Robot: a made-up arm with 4 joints. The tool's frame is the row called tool. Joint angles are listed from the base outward. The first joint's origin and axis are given. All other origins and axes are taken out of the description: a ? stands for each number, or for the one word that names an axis. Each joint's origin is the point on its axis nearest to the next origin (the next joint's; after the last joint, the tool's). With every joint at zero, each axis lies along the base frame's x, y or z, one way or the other. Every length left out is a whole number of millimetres.
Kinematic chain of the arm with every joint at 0, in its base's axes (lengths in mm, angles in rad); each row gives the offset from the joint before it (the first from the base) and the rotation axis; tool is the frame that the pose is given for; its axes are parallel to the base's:
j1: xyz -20 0 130 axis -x
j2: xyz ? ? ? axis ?
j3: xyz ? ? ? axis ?
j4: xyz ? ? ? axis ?
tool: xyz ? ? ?
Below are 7 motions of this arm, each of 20 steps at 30 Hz.
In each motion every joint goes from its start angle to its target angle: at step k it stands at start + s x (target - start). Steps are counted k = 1, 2, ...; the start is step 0. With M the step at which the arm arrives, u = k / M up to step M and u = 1 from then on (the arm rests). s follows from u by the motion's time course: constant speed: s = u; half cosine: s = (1 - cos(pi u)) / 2; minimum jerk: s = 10 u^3 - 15 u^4 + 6 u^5.
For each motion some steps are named. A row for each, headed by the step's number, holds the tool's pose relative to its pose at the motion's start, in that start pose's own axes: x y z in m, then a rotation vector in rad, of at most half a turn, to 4 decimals.
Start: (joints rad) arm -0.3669 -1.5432 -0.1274 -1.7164
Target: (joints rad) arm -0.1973 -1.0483 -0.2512 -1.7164
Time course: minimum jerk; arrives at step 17
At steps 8, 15, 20:
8: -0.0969 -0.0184 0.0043 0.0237 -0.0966 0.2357
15: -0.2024 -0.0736 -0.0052 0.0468 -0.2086 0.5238
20: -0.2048 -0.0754 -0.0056 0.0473 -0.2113 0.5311

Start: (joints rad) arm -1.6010 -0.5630 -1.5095 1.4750
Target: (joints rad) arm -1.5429 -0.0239 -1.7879 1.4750
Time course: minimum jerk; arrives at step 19
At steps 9, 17, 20:
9: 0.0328 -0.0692 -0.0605 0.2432 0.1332 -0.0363
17: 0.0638 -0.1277 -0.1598 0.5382 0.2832 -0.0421
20: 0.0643 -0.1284 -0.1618 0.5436 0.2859 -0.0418

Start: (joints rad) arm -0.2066 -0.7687 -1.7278 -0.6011
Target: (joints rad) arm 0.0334 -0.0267 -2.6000 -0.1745
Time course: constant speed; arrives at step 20
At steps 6, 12, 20:
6: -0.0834 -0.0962 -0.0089 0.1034 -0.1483 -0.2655
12: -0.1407 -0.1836 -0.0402 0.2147 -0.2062 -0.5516
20: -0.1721 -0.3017 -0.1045 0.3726 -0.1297 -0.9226

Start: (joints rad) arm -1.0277 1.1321 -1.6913 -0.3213
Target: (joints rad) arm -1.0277 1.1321 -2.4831 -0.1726
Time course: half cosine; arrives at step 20
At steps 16, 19, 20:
16: -0.0765 0.0590 -0.0136 -0.1287 -0.1801 -0.6937
19: -0.0796 0.0660 -0.0158 -0.1401 -0.1929 -0.7636
20: -0.0798 0.0664 -0.0159 -0.1408 -0.1937 -0.7685

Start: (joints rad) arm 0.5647 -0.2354 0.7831 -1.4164
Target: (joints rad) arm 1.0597 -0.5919 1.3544 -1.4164
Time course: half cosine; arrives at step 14
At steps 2, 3, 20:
2: 0.0222 -0.0058 -0.0018 -0.0040 0.0266 -0.0256
3: 0.0485 -0.0141 -0.0041 -0.0076 0.0581 -0.0564
20: 0.3308 -0.2837 -0.0396 0.0871 0.4389 -0.5081

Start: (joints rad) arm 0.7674 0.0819 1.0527 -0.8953
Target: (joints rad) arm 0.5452 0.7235 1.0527 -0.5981
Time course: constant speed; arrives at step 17
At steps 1, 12, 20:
1: -0.0168 0.0266 -0.0039 -0.0438 -0.0200 0.0224
12: -0.2300 0.2664 -0.1297 -0.5255 -0.2858 0.2200
20: -0.3245 0.3350 -0.2329 -0.7428 -0.4314 0.2767

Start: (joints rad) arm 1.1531 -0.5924 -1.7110 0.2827
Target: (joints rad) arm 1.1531 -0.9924 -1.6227 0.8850
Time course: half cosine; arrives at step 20
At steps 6, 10, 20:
6: -0.0090 0.0990 -0.0083 -0.2059 -0.0163 0.0135
10: -0.0228 0.2306 -0.0505 -0.4997 -0.0402 0.0303
20: -0.0449 0.4055 -0.1906 -1.0001 -0.0829 0.0534

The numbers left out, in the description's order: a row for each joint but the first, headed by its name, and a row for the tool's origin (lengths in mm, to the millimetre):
j2: xyz 0 280 -20, axis -y
j3: xyz 0 0 250, axis +z
j4: xyz 30 -90 0, axis -x
tool: xyz 0 60 400

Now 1 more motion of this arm.
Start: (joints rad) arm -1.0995 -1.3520 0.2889 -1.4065
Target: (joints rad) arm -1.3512 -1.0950 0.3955 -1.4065
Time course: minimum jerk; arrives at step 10
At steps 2, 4, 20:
2: 0.0002 0.0023 -0.0021 -0.0012 0.0176 0.0183
4: -0.0001 0.0126 -0.0114 -0.0050 0.0958 0.1010
20: -0.0106 0.0393 -0.0321 -0.0049 0.2944 0.3228

